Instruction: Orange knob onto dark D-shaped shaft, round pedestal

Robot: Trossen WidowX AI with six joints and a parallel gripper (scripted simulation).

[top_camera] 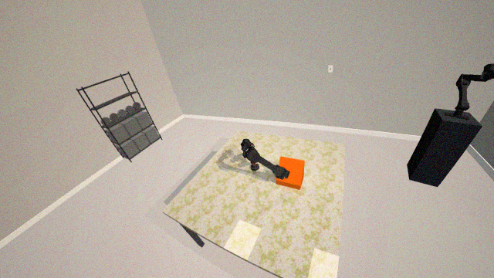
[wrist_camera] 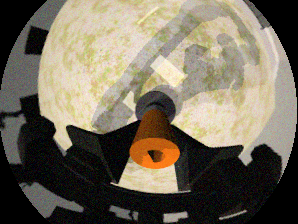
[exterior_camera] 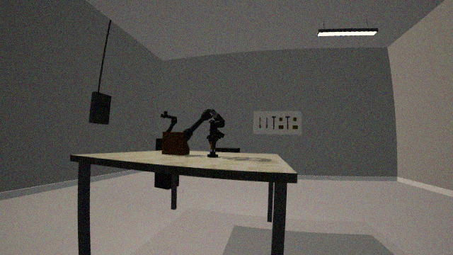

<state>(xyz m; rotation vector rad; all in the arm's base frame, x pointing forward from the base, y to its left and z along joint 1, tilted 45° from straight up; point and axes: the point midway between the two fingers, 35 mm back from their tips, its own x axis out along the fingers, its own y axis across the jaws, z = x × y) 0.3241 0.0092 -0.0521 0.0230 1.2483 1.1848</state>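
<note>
The orange knob lies 20 mm above my gripper tip. Also, from my gripper tip: dark pedestal 40 mm below.
</note>
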